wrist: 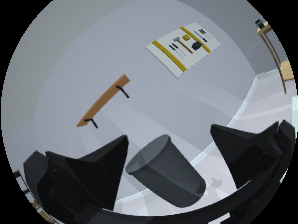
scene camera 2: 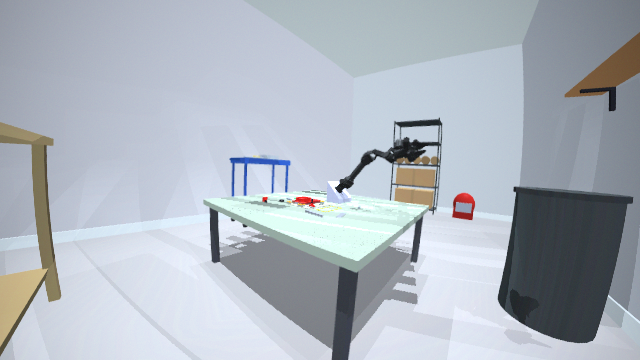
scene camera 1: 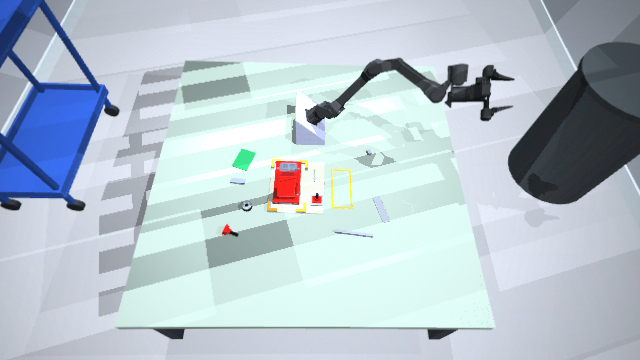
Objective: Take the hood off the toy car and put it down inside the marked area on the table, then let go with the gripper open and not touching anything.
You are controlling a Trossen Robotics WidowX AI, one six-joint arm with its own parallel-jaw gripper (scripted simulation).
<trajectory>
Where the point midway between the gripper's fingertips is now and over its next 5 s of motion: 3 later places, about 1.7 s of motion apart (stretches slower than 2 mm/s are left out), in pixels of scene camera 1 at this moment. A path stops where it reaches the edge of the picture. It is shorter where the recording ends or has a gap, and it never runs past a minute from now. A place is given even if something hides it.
My gripper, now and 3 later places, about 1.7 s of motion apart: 513, 93; 410, 221; 286, 178; 286, 182
</trajectory>
